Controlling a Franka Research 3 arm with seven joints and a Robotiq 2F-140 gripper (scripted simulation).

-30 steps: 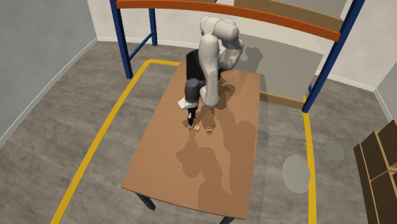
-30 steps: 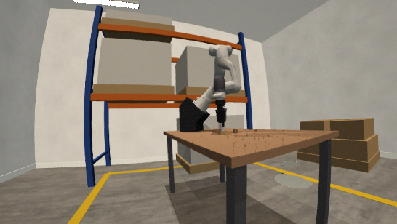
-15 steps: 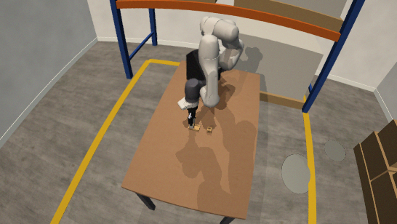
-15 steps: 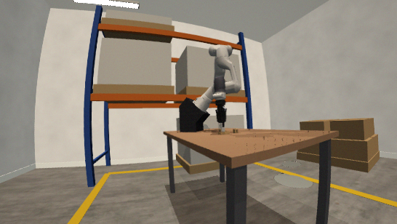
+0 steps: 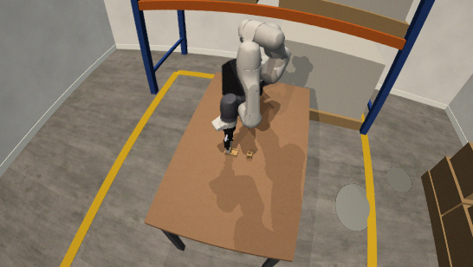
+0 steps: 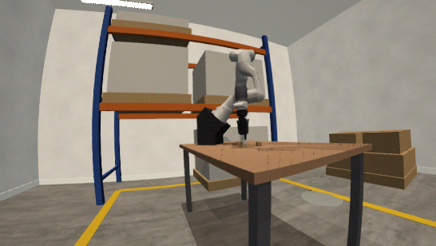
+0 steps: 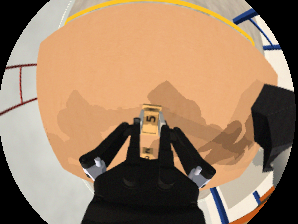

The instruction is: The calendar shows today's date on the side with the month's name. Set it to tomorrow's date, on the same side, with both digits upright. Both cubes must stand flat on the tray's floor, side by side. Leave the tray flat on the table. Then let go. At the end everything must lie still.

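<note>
My hand is 4 cm above the wooden tray, 2 cm to the right of it and 1 cm past it.
</note>
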